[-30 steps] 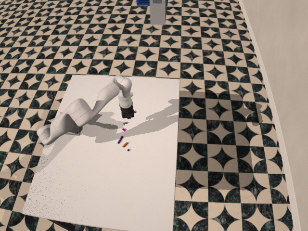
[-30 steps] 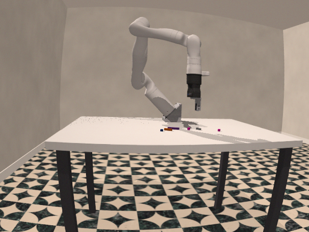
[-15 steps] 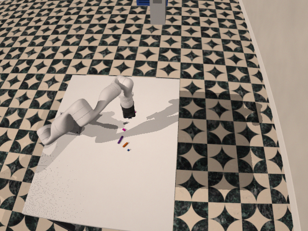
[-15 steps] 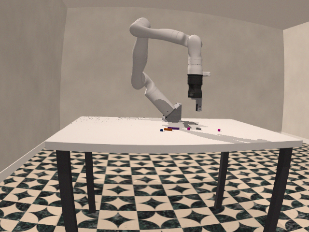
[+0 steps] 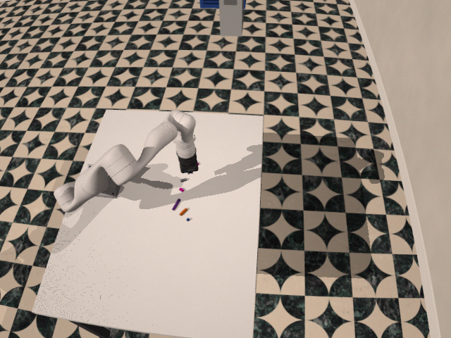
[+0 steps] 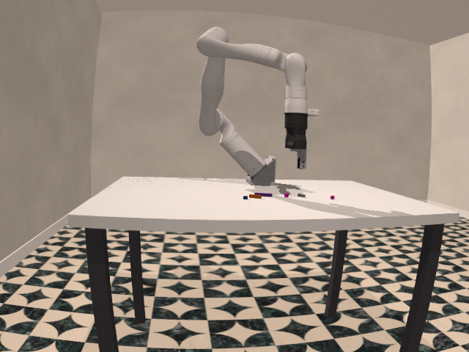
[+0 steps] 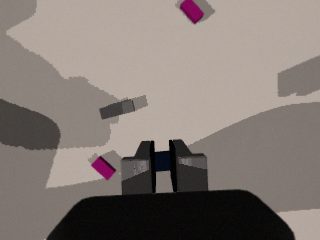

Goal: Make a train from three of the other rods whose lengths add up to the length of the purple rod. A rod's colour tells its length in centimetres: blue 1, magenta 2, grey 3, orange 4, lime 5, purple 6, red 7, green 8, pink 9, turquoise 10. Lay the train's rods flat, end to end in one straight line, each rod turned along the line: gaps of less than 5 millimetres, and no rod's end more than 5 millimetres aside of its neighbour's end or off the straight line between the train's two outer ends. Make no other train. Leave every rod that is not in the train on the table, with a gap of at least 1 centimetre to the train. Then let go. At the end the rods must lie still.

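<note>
Right now my hand is 110 mm above the grey rod, 50 mm past it and 10 mm to the right of it. From my hand the other things lie so: purple rod 120 mm to the right, 110 mm below, 40 mm behind; orange rod 150 mm to the right, 110 mm below.
</note>
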